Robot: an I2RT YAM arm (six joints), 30 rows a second.
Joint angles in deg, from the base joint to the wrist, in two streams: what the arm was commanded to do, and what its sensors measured. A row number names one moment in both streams.
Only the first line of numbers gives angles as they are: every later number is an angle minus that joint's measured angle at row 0.
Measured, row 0:
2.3, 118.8, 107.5, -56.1, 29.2, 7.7
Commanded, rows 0 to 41:
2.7, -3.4, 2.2, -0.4, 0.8, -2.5
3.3, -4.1, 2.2, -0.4, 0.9, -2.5
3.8, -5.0, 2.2, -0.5, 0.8, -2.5
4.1, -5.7, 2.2, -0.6, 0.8, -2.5
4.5, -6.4, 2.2, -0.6, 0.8, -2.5
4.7, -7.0, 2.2, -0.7, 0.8, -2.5
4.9, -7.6, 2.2, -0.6, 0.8, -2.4
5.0, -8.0, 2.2, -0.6, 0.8, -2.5
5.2, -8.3, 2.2, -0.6, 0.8, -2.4
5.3, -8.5, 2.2, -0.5, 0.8, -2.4
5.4, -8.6, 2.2, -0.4, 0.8, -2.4
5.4, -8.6, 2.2, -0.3, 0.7, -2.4
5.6, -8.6, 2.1, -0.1, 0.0, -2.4
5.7, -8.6, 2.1, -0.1, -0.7, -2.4
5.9, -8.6, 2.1, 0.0, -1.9, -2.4
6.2, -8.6, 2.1, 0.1, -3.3, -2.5
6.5, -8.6, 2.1, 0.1, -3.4, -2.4
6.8, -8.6, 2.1, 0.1, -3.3, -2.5
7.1, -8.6, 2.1, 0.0, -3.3, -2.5
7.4, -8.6, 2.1, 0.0, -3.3, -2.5
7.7, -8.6, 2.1, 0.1, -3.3, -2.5
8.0, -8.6, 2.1, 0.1, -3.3, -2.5
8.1, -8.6, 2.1, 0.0, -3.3, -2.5
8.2, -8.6, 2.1, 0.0, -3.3, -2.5
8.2, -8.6, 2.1, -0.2, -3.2, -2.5
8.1, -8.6, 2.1, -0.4, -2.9, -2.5
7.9, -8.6, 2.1, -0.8, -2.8, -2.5
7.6, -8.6, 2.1, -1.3, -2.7, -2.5
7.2, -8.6, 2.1, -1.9, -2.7, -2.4
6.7, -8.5, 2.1, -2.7, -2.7, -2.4
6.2, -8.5, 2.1, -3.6, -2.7, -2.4
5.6, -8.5, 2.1, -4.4, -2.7, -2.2
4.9, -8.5, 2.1, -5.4, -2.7, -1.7
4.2, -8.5, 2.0, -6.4, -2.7, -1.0
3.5, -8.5, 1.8, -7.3, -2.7, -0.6
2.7, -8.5, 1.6, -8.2, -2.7, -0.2
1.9, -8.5, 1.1, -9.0, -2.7, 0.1
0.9, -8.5, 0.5, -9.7, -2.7, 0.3
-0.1, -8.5, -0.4, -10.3, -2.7, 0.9
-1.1, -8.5, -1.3, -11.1, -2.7, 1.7
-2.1, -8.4, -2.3, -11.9, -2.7, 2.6
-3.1, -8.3, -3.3, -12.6, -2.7, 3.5
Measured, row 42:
-0.5, -8.0, -0.2, -10.7, -2.6, -0.1
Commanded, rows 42 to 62:
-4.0, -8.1, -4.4, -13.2, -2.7, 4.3
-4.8, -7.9, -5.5, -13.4, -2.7, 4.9
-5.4, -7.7, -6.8, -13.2, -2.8, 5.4
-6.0, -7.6, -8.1, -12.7, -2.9, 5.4
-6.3, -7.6, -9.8, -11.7, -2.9, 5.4
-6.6, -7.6, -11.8, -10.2, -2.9, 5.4
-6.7, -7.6, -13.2, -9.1, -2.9, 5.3
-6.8, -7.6, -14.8, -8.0, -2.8, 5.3
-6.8, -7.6, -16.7, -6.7, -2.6, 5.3
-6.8, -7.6, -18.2, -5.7, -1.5, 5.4
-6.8, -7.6, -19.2, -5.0, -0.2, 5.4
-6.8, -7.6, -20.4, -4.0, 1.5, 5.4
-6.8, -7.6, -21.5, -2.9, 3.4, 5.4
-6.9, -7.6, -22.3, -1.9, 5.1, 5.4
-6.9, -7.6, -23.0, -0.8, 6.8, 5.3
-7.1, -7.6, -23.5, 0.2, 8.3, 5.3
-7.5, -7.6, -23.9, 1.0, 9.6, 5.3
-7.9, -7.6, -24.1, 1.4, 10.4, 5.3
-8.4, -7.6, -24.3, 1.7, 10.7, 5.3
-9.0, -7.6, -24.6, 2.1, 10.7, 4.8
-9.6, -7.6, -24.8, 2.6, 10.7, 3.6
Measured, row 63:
-7.9, -7.9, -24.1, 2.1, 6.9, 4.5
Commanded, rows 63 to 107:
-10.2, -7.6, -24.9, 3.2, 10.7, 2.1
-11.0, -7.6, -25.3, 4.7, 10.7, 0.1
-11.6, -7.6, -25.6, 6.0, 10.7, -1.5
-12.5, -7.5, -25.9, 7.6, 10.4, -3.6
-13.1, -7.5, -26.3, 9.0, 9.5, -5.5
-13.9, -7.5, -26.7, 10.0, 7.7, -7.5
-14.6, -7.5, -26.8, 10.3, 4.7, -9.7
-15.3, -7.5, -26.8, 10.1, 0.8, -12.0
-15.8, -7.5, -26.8, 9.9, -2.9, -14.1
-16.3, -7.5, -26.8, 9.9, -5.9, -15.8
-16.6, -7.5, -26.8, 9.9, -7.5, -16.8
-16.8, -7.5, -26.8, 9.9, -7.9, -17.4
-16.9, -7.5, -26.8, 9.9, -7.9, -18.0
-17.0, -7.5, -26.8, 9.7, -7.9, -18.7
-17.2, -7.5, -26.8, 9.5, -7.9, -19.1
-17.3, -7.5, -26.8, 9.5, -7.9, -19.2
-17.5, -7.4, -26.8, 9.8, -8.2, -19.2
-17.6, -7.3, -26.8, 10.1, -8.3, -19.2
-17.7, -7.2, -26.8, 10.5, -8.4, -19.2
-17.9, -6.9, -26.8, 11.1, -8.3, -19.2
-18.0, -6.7, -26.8, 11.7, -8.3, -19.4
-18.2, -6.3, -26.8, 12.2, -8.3, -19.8
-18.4, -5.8, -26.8, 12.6, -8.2, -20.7
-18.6, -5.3, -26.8, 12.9, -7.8, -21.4
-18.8, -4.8, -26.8, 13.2, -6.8, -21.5
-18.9, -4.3, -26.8, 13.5, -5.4, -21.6
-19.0, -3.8, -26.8, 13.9, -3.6, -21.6
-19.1, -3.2, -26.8, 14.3, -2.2, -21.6
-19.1, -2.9, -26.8, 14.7, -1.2, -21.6
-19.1, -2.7, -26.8, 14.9, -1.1, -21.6
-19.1, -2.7, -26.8, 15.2, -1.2, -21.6
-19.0, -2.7, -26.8, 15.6, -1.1, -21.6
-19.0, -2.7, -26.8, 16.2, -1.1, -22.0
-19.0, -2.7, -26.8, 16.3, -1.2, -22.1
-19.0, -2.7, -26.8, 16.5, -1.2, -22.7
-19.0, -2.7, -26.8, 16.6, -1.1, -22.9
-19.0, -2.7, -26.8, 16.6, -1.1, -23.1
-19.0, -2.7, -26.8, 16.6, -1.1, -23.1
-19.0, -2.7, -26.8, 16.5, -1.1, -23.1
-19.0, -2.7, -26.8, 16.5, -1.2, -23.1
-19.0, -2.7, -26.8, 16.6, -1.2, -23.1
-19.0, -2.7, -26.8, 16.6, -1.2, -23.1
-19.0, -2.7, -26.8, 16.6, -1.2, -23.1
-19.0, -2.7, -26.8, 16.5, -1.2, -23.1
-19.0, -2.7, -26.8, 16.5, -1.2, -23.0
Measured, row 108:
-19.0, -2.9, -26.6, 16.6, -1.9, -22.7
